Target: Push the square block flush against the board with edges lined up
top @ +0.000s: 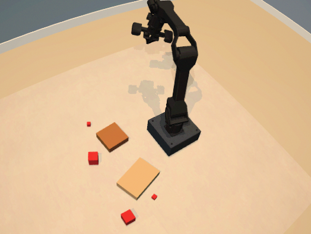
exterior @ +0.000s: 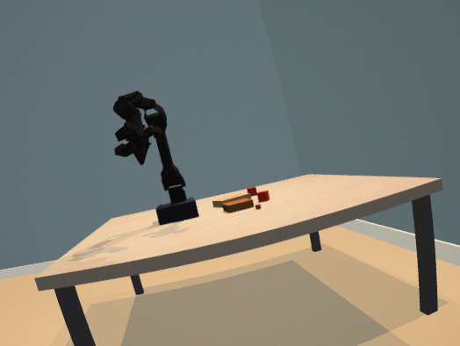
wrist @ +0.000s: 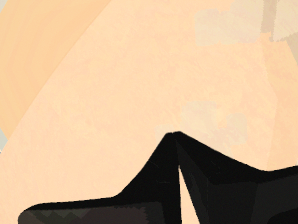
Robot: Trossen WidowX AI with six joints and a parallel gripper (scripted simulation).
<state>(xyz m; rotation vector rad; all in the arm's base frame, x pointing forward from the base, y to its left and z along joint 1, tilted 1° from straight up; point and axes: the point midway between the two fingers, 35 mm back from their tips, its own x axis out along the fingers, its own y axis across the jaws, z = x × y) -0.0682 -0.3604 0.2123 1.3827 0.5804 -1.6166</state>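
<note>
The square block is 310 mm ahead of my gripper tip, 250 mm to the left of it and 230 mm below it. From my gripper tip the other things lie so: board 310 mm ahead, 480 mm to the left, 230 mm below.
</note>
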